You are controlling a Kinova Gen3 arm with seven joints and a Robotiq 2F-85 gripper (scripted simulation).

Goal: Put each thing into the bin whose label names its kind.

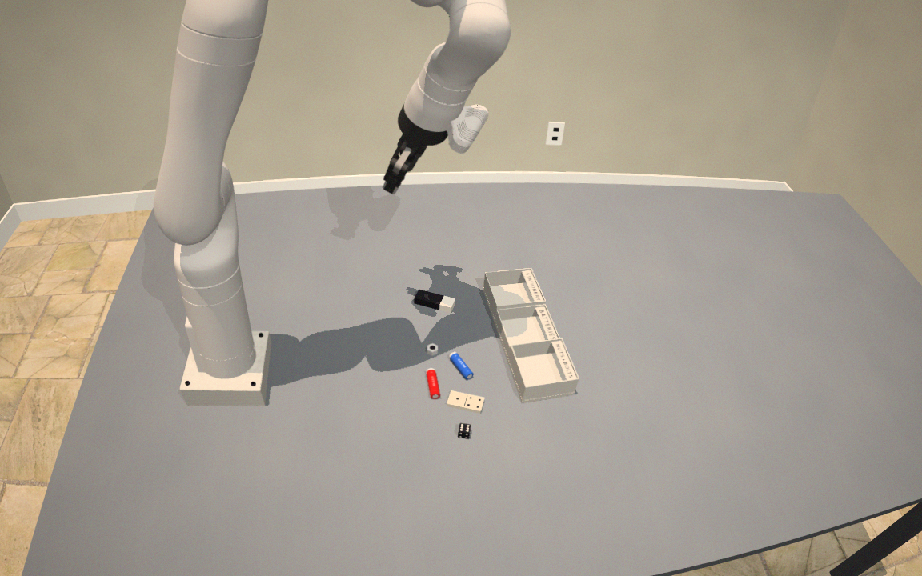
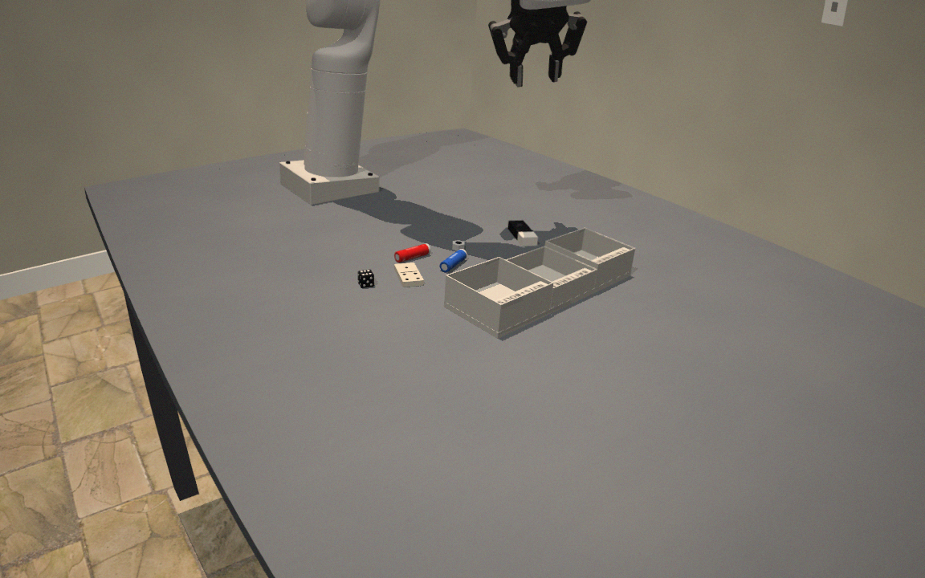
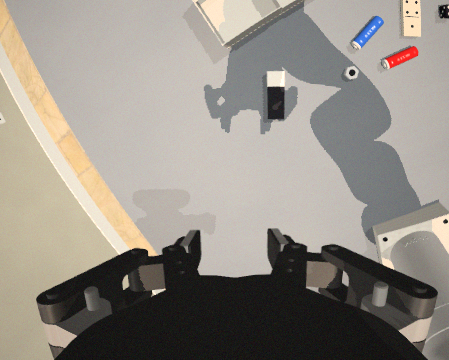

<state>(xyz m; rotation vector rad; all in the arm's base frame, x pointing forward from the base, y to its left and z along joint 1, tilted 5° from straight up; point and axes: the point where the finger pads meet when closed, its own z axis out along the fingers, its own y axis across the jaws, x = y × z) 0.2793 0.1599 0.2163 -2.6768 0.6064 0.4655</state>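
My gripper is now 21 cm above the bin row, 19 cm short of it and 15 cm to the left of it. The rest, counted from my hand: blue battery (22 cm below, 20 cm to the right, 7 cm ahead); nut (22 cm below, 16 cm to the right, 4 cm ahead); black-and-white eraser (22 cm below, 6 cm to the right, 6 cm ahead).
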